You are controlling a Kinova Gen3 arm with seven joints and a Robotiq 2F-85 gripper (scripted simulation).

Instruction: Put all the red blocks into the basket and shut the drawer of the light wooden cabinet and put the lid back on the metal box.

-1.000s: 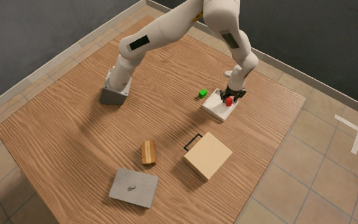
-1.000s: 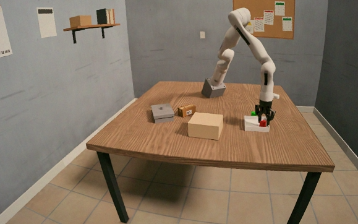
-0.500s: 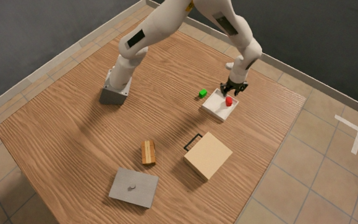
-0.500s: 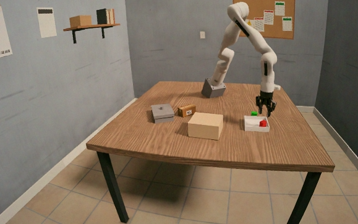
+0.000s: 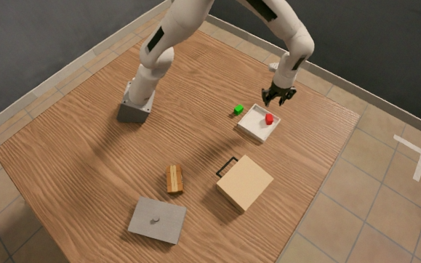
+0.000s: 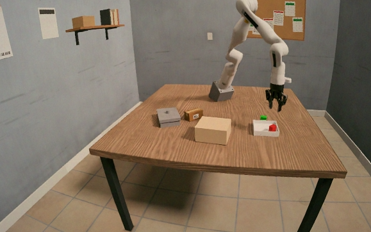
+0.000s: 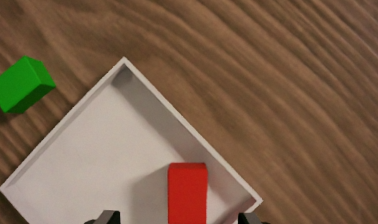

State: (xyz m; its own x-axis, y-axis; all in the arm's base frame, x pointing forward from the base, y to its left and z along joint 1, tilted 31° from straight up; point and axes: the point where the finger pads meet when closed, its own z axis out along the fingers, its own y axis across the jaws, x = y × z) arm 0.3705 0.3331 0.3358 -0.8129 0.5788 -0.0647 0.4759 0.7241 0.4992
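Now: hand 64 cm to the left of the grey lid, 11 cm above it and 8 cm short of it. Round my hand: white basket 14 cm below, 4 cm to the right, 1 cm behind; then green block 14 cm below, 13 cm behind, 7 cm to the right; then light wooden cabinet 30 cm to the right, 16 cm ahead, 11 cm below.
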